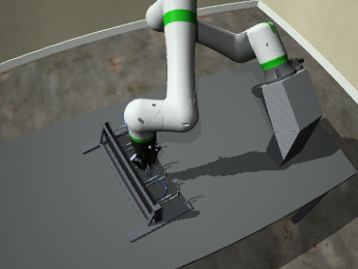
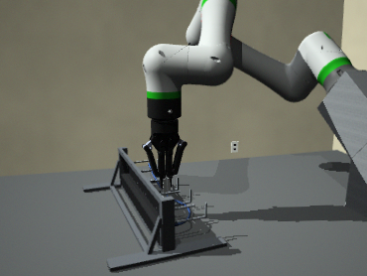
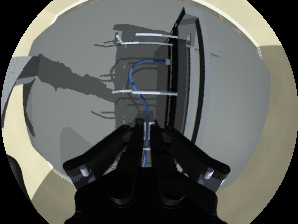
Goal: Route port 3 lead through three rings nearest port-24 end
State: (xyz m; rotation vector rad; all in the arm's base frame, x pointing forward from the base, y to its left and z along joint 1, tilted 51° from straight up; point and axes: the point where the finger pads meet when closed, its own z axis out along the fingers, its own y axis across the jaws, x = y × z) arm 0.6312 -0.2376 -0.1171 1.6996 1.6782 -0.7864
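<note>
Now: the rack 6 cm ahead of my hand, 5 cm to the right of it and 2 cm below it.
</note>
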